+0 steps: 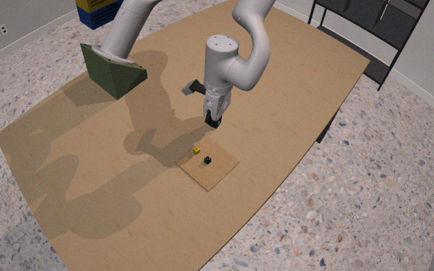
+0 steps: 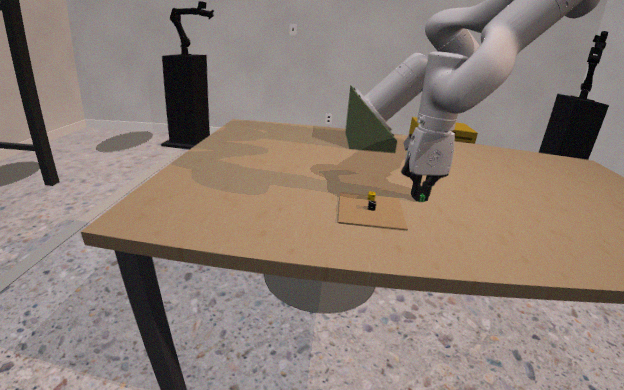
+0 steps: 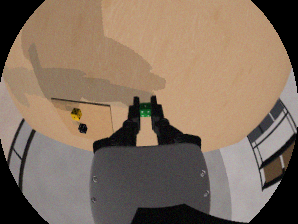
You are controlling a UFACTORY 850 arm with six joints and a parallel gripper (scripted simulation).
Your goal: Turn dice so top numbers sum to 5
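My gripper is now 40 mm short of the yellow die, 120 mm to the left of it and 10 mm above it. From my hand the other things lie so: green die (10 mm ahead, 10 mm below); tan mat (90 mm ahead, 120 mm to the right, 20 mm below); black die (90 mm ahead, 120 mm to the right, 10 mm below).
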